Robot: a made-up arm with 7 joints.
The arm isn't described. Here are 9 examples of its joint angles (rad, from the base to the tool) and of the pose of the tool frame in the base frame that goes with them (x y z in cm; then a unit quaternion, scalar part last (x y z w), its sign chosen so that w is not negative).
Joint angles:
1: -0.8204 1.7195 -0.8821 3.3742 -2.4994 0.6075 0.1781
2: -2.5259 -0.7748 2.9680 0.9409 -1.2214 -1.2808 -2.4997
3: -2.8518 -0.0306 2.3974 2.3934 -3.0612 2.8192 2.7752
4: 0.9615 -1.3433 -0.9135 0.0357 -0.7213 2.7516 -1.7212
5: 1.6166 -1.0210 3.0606 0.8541 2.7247 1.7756 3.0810
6: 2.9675 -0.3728 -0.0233 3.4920 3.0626 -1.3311 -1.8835
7: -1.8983 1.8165 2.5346 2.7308 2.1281 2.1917 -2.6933
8: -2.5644 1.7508 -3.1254 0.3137 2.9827 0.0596 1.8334
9: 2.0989 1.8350 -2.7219 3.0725 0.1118 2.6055 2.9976
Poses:
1: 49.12 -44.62 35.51 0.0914 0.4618 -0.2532 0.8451
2: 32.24 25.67 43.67 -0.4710 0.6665 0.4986 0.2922
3: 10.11 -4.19 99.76 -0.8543 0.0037 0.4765 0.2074
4: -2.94 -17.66 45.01 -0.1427 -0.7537 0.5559 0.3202
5: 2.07 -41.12 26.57 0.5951 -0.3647 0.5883 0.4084
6: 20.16 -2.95 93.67 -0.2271 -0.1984 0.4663 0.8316
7: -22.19 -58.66 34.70 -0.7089 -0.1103 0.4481 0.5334
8: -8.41 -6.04 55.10 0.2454 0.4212 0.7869 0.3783
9: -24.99 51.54 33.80 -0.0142 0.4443 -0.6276 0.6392
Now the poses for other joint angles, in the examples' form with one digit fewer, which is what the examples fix.
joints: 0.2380 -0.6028 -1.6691 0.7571 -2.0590 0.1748 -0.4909
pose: -1.7 -30.6 55.0 0.842 0.356 0.039 0.404
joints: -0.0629 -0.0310 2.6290 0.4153 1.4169 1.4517 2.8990
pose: -21.3 6.9 51.7 0.584 -0.501 0.147 0.622
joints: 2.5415 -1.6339 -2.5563 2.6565 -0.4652 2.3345 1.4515
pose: 49.0 -25.3 21.0 0.531 -0.618 -0.533 0.227
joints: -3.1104 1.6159 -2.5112 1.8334 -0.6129 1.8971 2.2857
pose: -44.1 13.4 67.0 -0.205 0.568 -0.607 0.516
